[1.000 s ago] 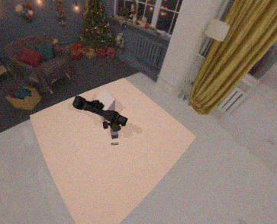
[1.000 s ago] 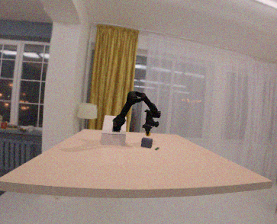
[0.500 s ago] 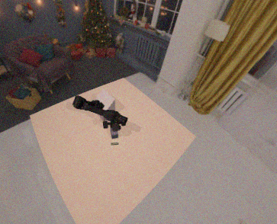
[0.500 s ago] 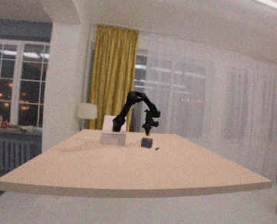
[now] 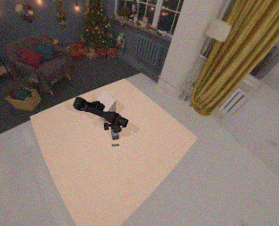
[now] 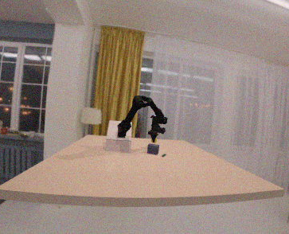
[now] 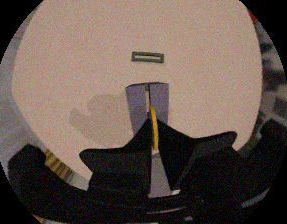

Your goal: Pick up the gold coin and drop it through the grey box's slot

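Right now the gold coin is 1 cm above my gripper tip.
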